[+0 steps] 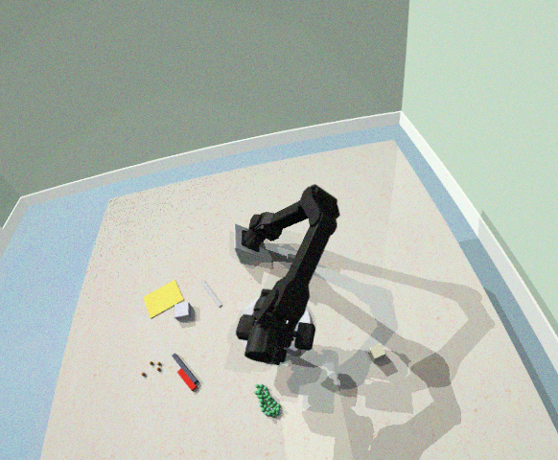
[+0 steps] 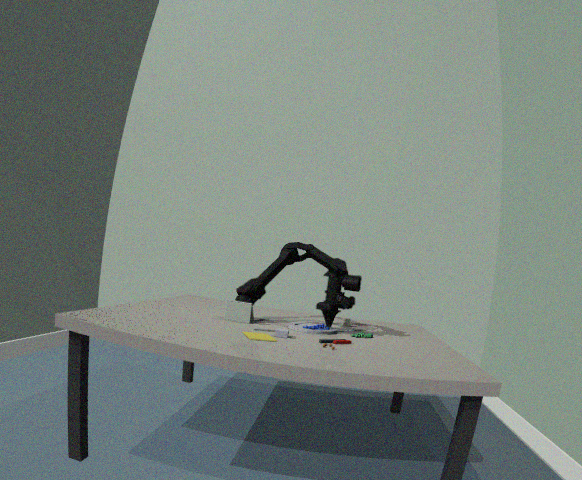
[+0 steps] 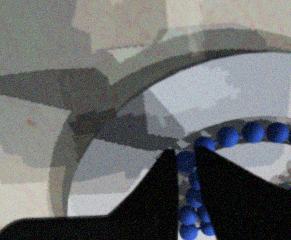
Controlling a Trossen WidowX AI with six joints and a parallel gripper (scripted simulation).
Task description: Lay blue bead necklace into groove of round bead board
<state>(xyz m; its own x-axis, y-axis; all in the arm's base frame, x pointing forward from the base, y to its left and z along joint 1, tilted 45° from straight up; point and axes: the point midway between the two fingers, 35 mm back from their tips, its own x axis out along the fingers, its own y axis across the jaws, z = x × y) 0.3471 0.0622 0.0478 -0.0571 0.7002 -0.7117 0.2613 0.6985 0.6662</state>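
My gripper tip is now 60 mm past the round bead board, 20 mm to the left of it and 10 mm above it. Round my gripper tip: grey tool: 60 mm ahead, 260 mm to the right, 10 mm below; cream cube: 60 mm ahead, 240 mm to the left; stick: 190 mm behind, 210 mm to the right, 20 mm below.
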